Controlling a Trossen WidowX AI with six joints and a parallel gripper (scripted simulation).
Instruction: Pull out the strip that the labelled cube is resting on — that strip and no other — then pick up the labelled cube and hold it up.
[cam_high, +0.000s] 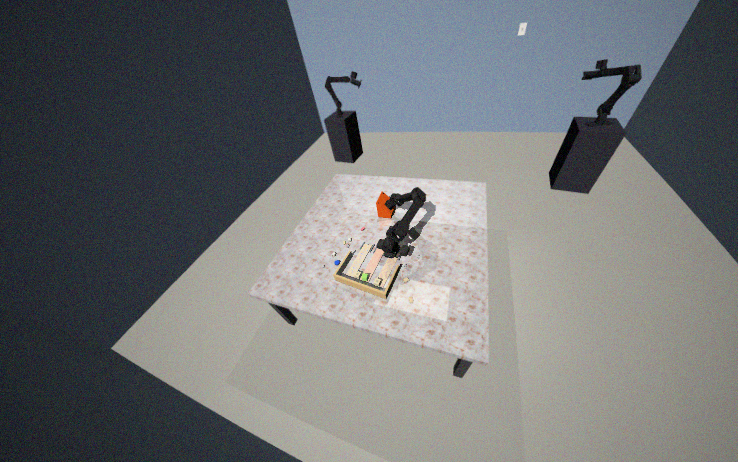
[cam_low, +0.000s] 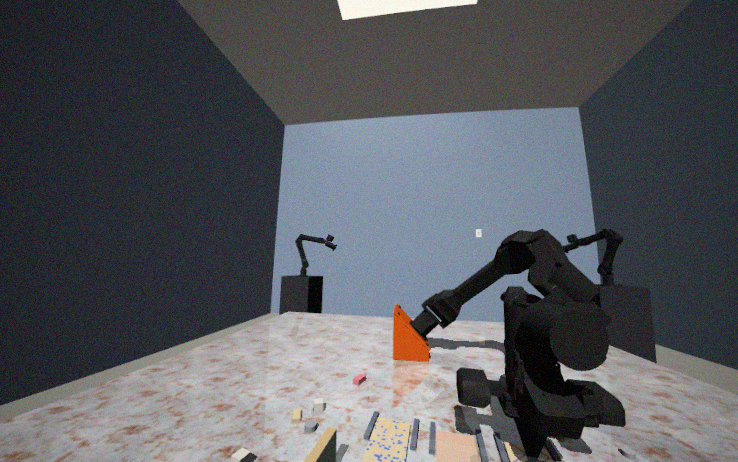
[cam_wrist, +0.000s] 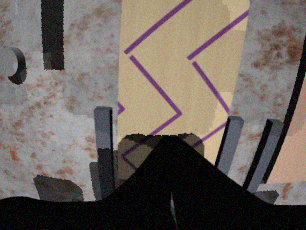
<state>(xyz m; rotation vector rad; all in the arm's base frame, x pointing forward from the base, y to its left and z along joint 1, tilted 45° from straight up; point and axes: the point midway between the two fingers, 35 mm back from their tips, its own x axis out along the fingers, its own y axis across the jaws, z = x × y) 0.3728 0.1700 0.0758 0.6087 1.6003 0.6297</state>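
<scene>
My gripper tip is now 10 cm short of the zigzag strip. From my gripper tip the other things lie so: pink block: 15 cm behind, 29 cm to the right; blue disc: 16 cm ahead, 31 cm to the right; plain strip: 9 cm ahead, 10 cm to the right.
</scene>
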